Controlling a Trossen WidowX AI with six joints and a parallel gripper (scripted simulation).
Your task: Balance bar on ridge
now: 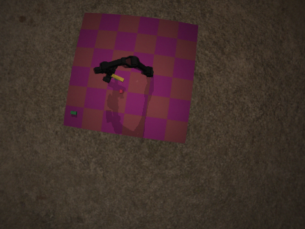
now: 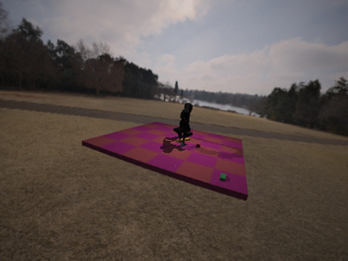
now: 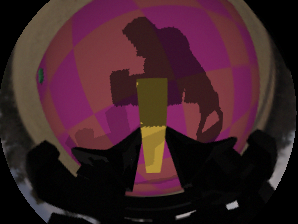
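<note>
Now: gripper tip 3 cm past the yellow bar and 1 cm to the right of it. The rest, counted from my gripper tip: small red cube (14 cm to the left, 10 cm behind, 4 cm below); then green block (42 cm to the left, 38 cm ahead, 5 cm below).
</note>
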